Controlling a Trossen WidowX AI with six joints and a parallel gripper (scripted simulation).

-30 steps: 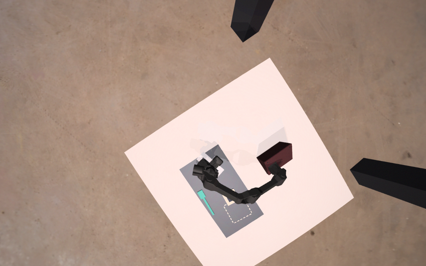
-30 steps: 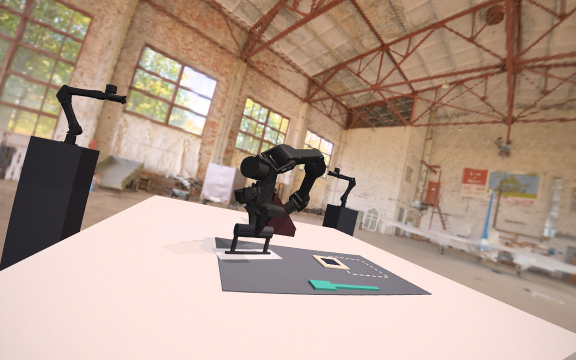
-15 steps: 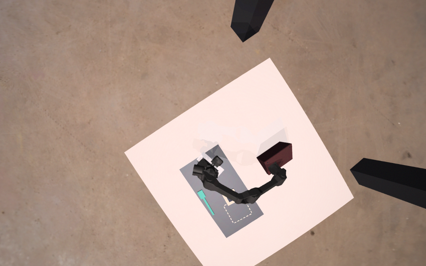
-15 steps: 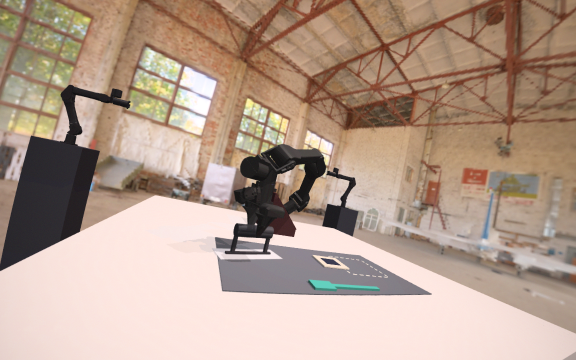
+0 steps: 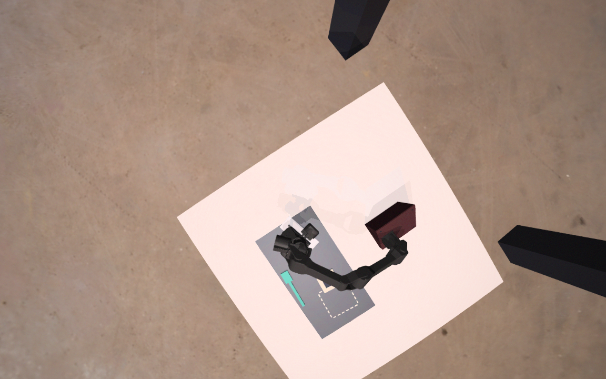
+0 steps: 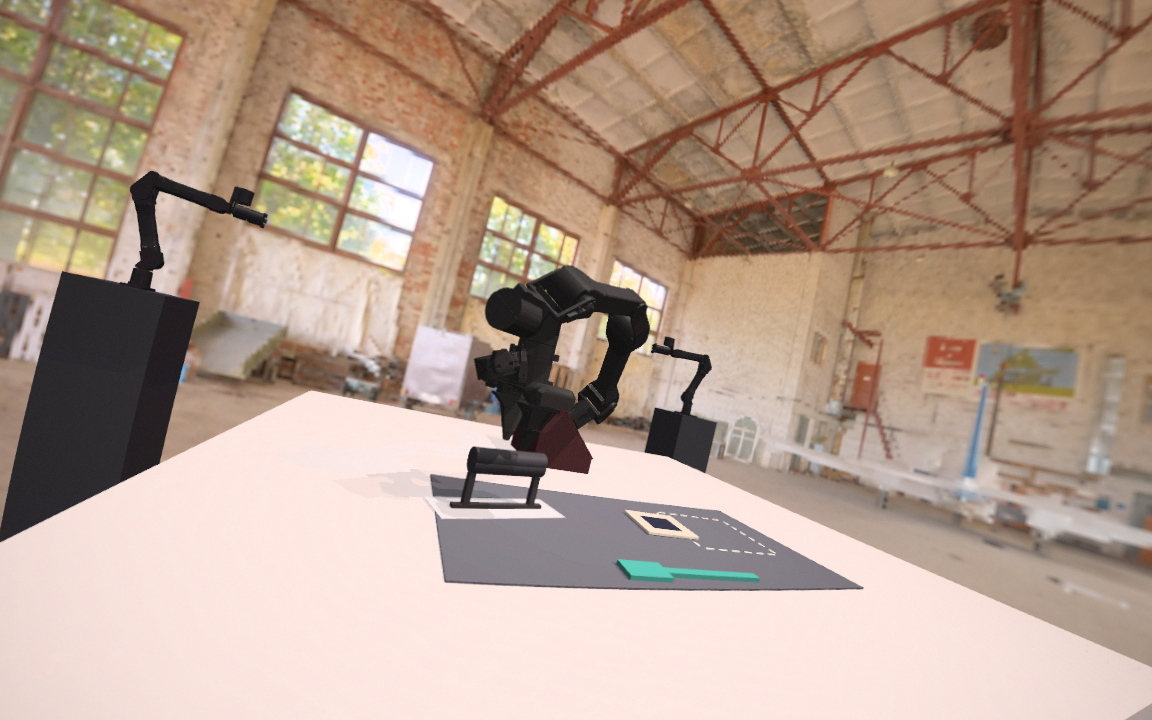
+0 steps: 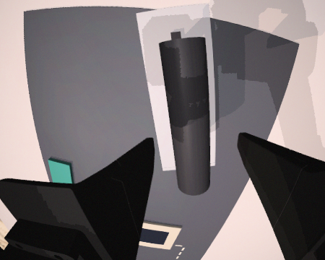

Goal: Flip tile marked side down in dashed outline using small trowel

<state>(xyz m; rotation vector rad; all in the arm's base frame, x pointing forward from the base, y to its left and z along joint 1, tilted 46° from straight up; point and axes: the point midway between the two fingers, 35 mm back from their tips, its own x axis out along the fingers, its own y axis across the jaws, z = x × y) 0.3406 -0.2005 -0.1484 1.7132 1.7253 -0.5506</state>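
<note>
My gripper tip is 6 cm above the trowel and 2 cm to the right of it. Also, from my gripper tip: cream tile 29 cm to the left, 9 cm below, 3 cm ahead; teal flat piece 19 cm to the left, 19 cm ahead, 9 cm below; grey mat 22 cm to the left, 12 cm below, 6 cm ahead.
</note>
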